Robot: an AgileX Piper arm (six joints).
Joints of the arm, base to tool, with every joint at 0 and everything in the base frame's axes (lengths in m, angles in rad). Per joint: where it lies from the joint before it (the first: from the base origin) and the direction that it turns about. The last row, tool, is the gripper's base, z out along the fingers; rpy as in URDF.
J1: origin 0 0 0.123 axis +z
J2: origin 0 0 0 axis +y
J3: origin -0.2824 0 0.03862 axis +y
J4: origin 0.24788 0 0.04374 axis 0.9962 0 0.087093
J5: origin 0 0 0 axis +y
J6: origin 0.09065 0 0.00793 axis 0.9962 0 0.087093
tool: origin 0 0 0 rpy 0 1.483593 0
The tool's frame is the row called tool.
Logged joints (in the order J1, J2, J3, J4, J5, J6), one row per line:
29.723 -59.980 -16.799 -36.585 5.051 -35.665
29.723 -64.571 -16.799 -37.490 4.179 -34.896
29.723 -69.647 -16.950 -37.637 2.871 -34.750
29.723 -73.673 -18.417 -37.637 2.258 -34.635
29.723 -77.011 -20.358 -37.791 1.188 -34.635
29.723 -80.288 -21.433 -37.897 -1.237 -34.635
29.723 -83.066 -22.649 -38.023 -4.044 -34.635
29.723 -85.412 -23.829 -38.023 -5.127 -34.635
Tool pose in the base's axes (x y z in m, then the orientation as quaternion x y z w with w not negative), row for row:
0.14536 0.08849 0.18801 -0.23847 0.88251 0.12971 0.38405
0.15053 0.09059 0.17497 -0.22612 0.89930 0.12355 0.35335
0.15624 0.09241 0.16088 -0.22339 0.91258 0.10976 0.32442
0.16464 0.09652 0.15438 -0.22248 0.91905 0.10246 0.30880
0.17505 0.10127 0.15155 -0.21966 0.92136 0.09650 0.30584
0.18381 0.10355 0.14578 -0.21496 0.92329 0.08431 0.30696
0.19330 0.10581 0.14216 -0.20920 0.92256 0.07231 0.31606
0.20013 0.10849 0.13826 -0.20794 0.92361 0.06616 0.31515
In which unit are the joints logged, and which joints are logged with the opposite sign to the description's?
The joints are logged in degrees. Opposite sign: J2, J4.
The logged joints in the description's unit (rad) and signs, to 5 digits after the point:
0.51876 1.04685 -0.29320 0.63853 0.08816 -0.62247
0.51876 1.12698 -0.29320 0.65432 0.07294 -0.60905
0.51876 1.21557 -0.29583 0.65689 0.05011 -0.60650
0.51876 1.28584 -0.32144 0.65689 0.03941 -0.60449
0.51876 1.34410 -0.35531 0.65958 0.02073 -0.60449
0.51876 1.40129 -0.37408 0.66143 -0.02159 -0.60449
0.51876 1.44978 -0.39530 0.66363 -0.07058 -0.60449
0.51876 1.49072 -0.41589 0.66363 -0.08948 -0.60449

